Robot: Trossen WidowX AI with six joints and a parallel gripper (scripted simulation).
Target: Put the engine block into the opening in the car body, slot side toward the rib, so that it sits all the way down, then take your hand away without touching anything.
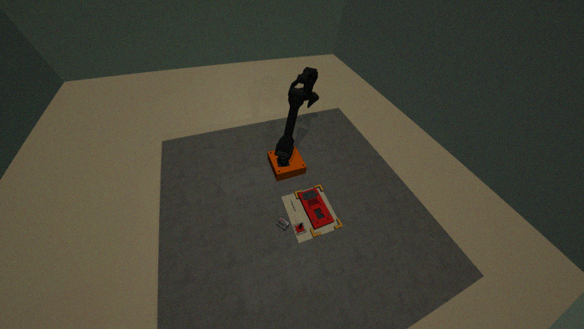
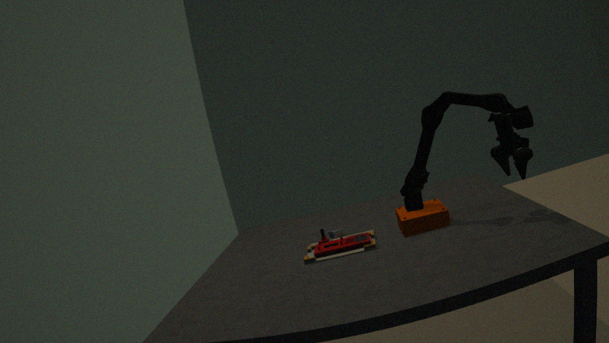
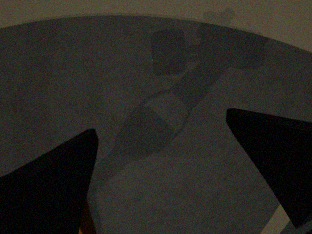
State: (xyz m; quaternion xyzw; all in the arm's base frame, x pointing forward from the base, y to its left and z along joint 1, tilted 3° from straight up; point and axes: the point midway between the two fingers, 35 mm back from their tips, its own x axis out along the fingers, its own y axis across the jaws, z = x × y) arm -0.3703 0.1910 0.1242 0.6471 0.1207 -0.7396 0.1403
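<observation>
My gripper tip is 710 mm short of the grey engine block, 250 mm to the left of it and 120 mm above it. Round my gripper tip: black post: 740 mm ahead, 170 mm to the right, 100 mm below.
</observation>
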